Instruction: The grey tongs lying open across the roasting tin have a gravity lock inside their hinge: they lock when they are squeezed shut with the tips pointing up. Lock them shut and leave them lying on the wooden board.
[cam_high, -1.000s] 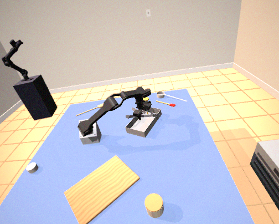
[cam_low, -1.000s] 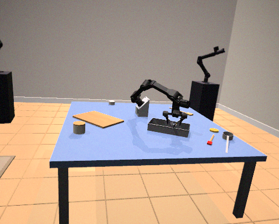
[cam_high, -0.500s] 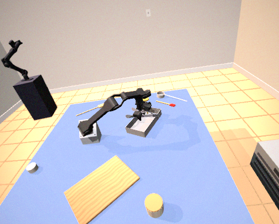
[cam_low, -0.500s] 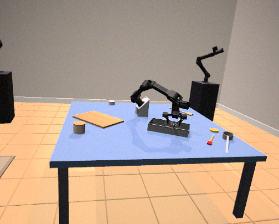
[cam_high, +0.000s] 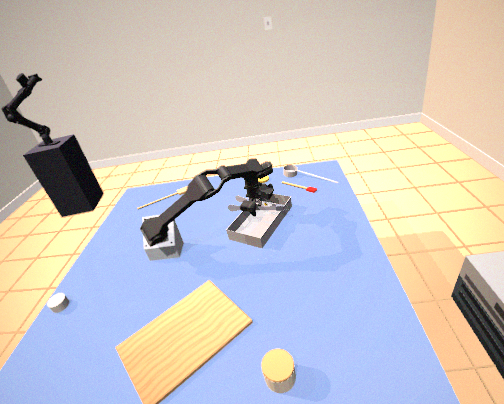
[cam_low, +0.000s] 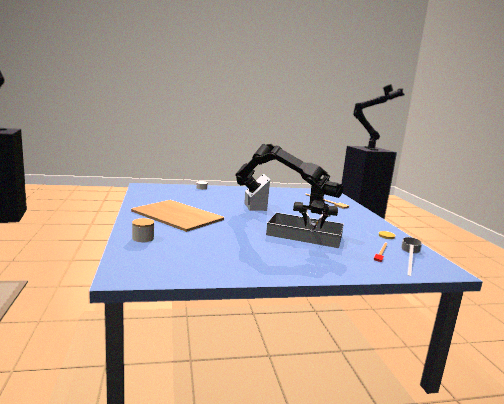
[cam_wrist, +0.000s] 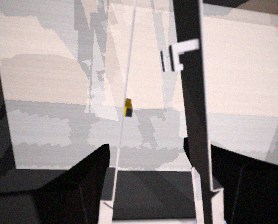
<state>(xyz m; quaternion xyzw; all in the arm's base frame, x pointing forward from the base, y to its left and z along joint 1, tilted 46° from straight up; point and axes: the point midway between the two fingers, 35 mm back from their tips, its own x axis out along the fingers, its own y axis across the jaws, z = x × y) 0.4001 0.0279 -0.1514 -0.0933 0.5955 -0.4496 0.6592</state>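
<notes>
My gripper tip is now 4 cm to the left of the roasting tin and 1 cm short of it. Also, from my gripper tip: yellow disc 34 cm to the left, 7 cm ahead, 2 cm below; red-tipped stick 26 cm ahead, 17 cm to the left, 2 cm below; wooden board 53 cm to the right, 30 cm behind, 2 cm below.
</notes>
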